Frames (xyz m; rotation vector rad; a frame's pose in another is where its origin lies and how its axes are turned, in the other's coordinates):
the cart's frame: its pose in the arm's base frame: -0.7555 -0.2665 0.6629 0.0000 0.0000 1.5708
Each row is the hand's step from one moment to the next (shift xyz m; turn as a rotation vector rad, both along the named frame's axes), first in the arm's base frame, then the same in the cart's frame.
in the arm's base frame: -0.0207 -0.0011 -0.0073 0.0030 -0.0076 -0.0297
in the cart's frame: -0.0011 0.0207 -0.0073 -0.0076 -0.0030 -0.0297
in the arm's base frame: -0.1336 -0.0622 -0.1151 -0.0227 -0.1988 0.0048
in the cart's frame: -0.0622 0.1336 -0.1151 -0.1988 0.0227 0.0048
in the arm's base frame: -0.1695 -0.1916 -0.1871 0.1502 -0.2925 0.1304
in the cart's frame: -0.1916 0.1695 -0.1871 -0.2925 -0.1502 0.1304
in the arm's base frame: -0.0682 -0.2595 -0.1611 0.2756 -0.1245 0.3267
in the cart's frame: -0.2595 0.0682 -0.1611 -0.1245 -0.2756 0.3267
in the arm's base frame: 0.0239 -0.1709 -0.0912 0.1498 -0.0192 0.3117
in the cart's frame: -0.1709 -0.0239 -0.0912 -0.0192 -0.1498 0.3117
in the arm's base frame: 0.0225 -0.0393 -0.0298 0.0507 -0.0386 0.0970
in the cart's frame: -0.0393 -0.0225 -0.0298 -0.0386 -0.0507 0.0970
